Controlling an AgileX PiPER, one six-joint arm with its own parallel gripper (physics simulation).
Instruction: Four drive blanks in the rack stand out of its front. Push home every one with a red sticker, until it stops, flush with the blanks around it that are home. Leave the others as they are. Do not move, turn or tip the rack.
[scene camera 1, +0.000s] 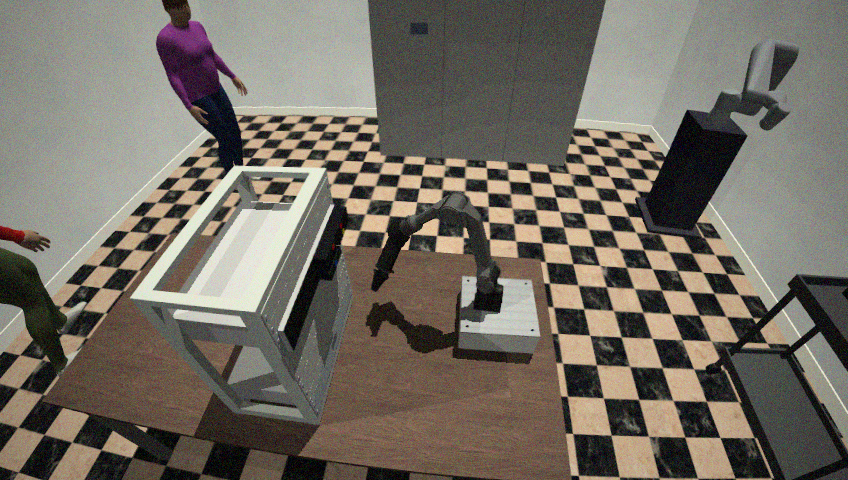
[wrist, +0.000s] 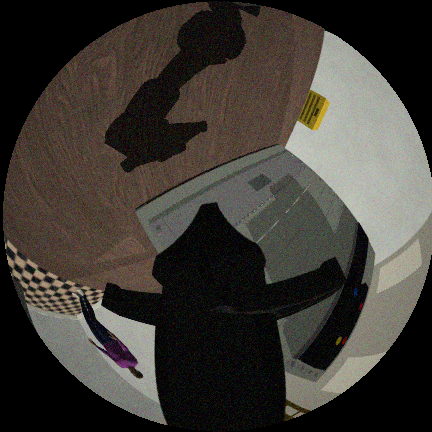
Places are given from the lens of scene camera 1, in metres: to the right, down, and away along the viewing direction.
pale grey rack (scene camera 1: 274, 280): -0.32, 0.09, 0.77
